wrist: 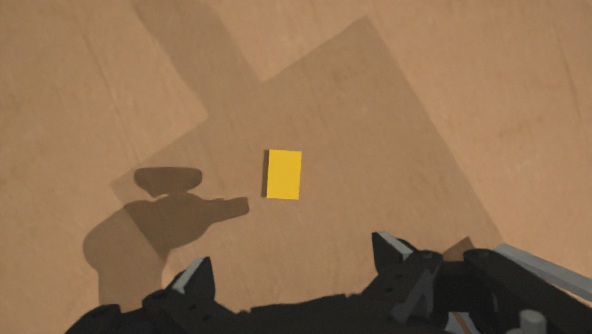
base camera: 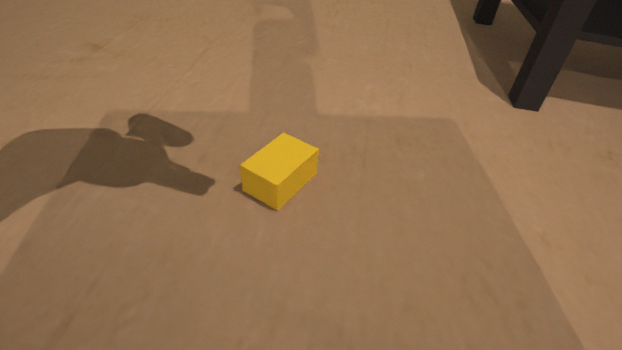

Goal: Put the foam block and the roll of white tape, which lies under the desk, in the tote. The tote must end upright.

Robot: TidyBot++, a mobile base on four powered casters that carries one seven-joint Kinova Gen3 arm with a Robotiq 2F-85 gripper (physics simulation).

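Places are measured from the arm's base along level axes (x left, y back, z up), in millimetres.
Where they show: gripper, fingertip midpoint: (wrist: 294,262).
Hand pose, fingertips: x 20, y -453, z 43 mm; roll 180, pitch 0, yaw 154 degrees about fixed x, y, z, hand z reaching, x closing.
Note:
After its pixels a point has its place.
The foam block, a yellow box shape (base camera: 279,170) {x 15, y -441, z -352 mm} (wrist: 284,174) {x 13, y -468, z -352 mm}, lies flat on the floor, near the middle of the base camera view and at the centre of the wrist view. My gripper (wrist: 294,262) {x 20, y -453, z 43 mm} is open and empty, its two fingers wide apart at the bottom of the wrist view. It hangs above the floor, pointing down, and the block shows beyond the fingertips, apart from them. The gripper itself does not show in the base camera view, though a shadow of the arm falls left of the block. The white tape and the tote do not show in either view.
Dark furniture legs (base camera: 552,55) {x -464, y -682, z -283 mm} (base camera: 486,11) {x -580, y -1168, z -358 mm} stand on the floor at the upper right of the base camera view, right of and beyond the block. Shadows of the base and arm lie across the wood-coloured floor (base camera: 400,260) {x -127, y -338, z -397 mm} (wrist: 530,125) {x -471, y -267, z -397 mm}.

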